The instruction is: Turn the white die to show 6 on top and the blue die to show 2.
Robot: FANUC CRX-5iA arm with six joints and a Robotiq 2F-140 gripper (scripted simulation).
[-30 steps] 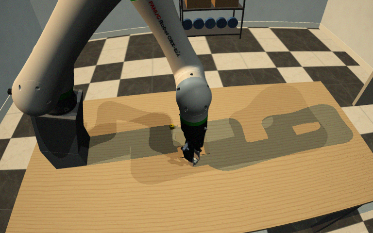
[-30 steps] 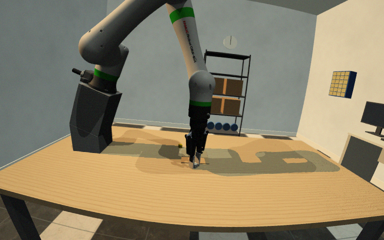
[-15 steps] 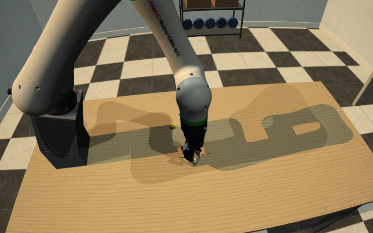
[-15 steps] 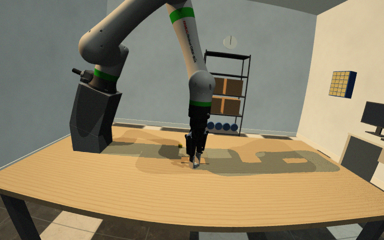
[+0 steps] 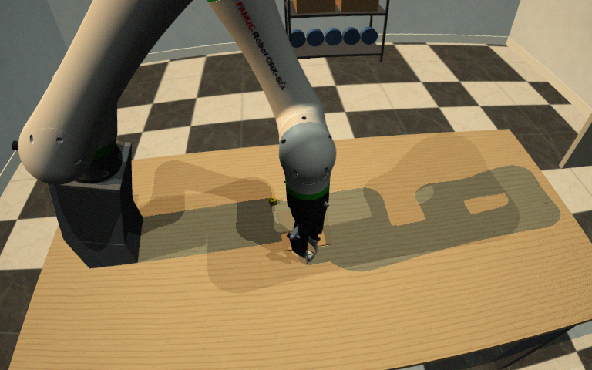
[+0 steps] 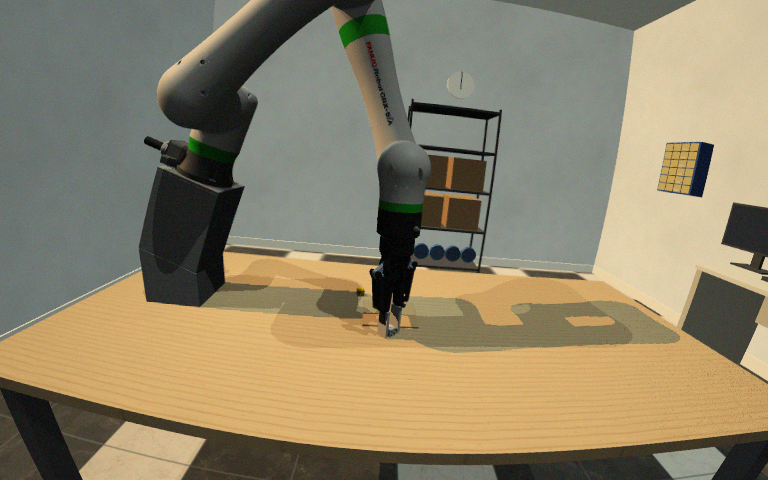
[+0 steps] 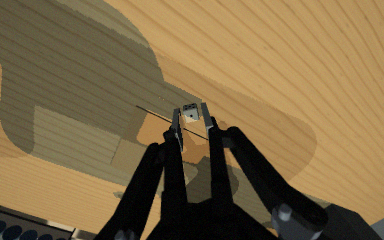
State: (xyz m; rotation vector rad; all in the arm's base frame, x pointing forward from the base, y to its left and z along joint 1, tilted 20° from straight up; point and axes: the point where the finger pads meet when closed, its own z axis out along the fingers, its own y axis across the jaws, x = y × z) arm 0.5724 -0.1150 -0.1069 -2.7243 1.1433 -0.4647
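My gripper is now 3 cm above the white die. The rest, counted from my hand: blue die (25 cm to the left, 3 cm below, 1 cm ahead); tan mat (10 cm to the left, 3 cm below); yellow die (21 cm to the left, 8 cm behind, 3 cm below).
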